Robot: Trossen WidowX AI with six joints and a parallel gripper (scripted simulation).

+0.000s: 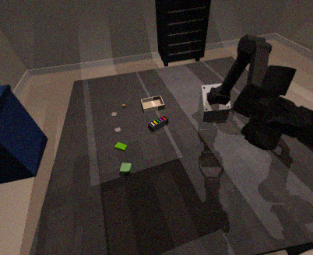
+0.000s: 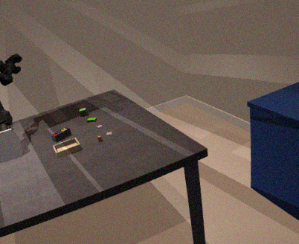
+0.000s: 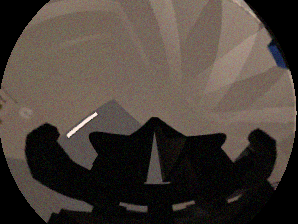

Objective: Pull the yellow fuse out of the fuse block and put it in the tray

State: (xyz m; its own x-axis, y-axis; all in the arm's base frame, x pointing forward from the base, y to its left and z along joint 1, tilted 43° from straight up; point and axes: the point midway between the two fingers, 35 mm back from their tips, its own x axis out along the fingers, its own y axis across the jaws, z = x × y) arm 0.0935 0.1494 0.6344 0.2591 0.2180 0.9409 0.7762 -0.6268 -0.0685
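The yellow fuse lies 190 mm ahead of my gripper tip, 540 mm to the right of it and 470 mm below it. From my gripper tip the other things lie so: green cube 360 mm ahead, 290 mm to the right, 480 mm below; then flat green piece 390 mm ahead, 440 mm to the right, 490 mm below; then small tray 180 mm ahead, 740 mm to the right, 490 mm below.
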